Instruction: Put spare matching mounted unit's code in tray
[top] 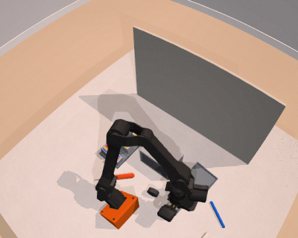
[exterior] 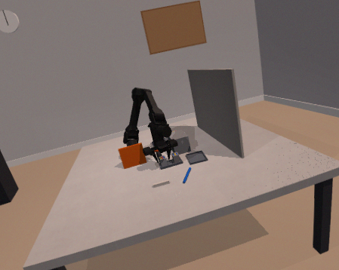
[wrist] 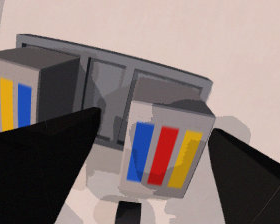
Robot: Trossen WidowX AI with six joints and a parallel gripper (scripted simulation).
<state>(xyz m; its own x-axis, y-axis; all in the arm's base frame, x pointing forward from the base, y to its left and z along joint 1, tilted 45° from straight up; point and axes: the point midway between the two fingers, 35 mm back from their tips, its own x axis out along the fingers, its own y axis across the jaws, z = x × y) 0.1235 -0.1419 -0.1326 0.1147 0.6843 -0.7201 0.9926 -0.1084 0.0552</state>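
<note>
Now: the rack 40 mm ahead of my gripper tip and 20 mm below it. Also, from my gripper tip: small black puck: 10 mm ahead, 110 mm to the left, 10 mm below; then tray: 180 mm ahead, 40 mm to the right, 30 mm below; then blue pen: 60 mm ahead, 180 mm to the right, 30 mm below.
</note>
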